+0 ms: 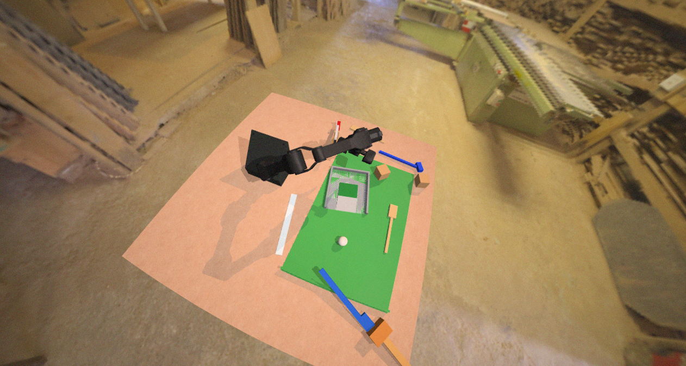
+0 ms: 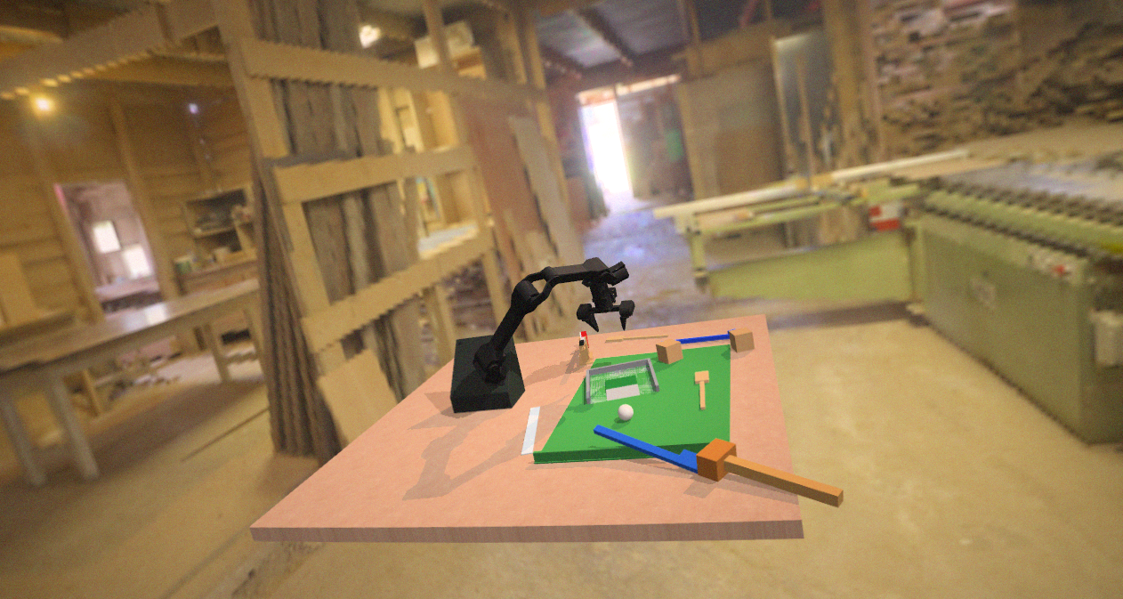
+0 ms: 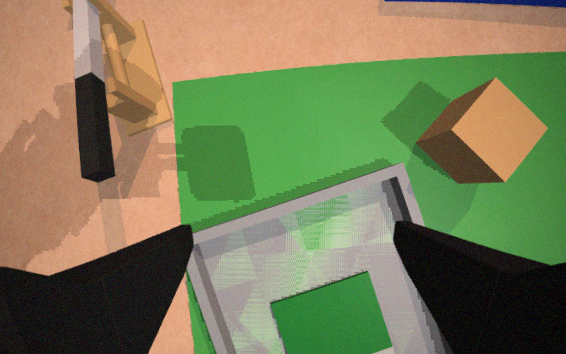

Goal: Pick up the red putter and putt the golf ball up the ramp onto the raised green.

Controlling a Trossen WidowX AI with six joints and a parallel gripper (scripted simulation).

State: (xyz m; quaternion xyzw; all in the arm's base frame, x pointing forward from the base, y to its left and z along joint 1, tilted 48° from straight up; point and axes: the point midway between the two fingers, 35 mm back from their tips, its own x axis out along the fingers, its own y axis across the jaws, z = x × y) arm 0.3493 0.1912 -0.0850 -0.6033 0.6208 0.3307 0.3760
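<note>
Now: gripper tip 40 cm to the left of the white strip, 18 cm past it and 14 cm above it. Round my gripper tip: blue putter: 27 cm ahead, 21 cm to the left, 13 cm below; white golf ball: 38 cm to the right, 12 cm below, 9 cm ahead; green mat: 23 cm to the right, 14 cm below, 13 cm ahead.
</note>
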